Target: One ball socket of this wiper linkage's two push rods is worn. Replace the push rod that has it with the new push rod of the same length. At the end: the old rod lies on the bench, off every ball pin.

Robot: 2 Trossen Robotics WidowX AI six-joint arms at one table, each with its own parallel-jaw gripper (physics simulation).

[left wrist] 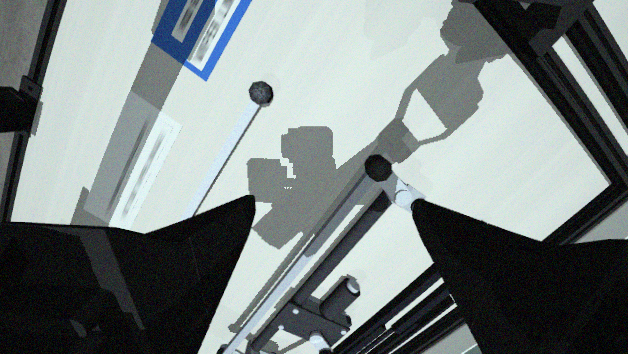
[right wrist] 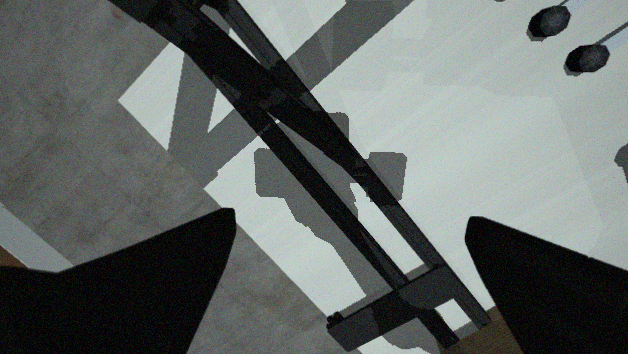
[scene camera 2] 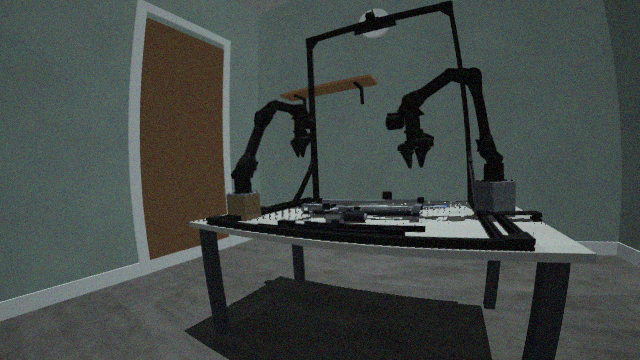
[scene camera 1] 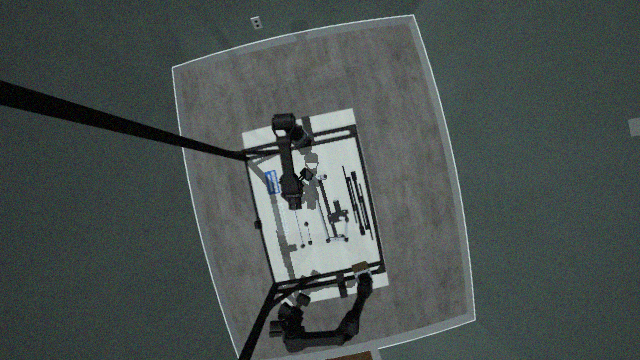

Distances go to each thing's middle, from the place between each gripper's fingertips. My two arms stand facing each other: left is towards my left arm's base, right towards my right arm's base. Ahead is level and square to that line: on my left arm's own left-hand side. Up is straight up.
The blue-and-white card (left wrist: pixel 215 25) lies 18 cm below my left hand, 18 cm behind it and 9 cm to the left of it. From my left hand the other things lie so: wiper linkage (scene camera 2: pixel 339 214) 22 cm to the right, 14 cm below, 10 cm ahead.
My right gripper is now 370 mm short of the wiper linkage, 340 mm to the right of it and 220 mm above it. From my right hand the other things lie so: blue-and-white card (650 mm to the left, 260 mm below, 90 mm ahead).
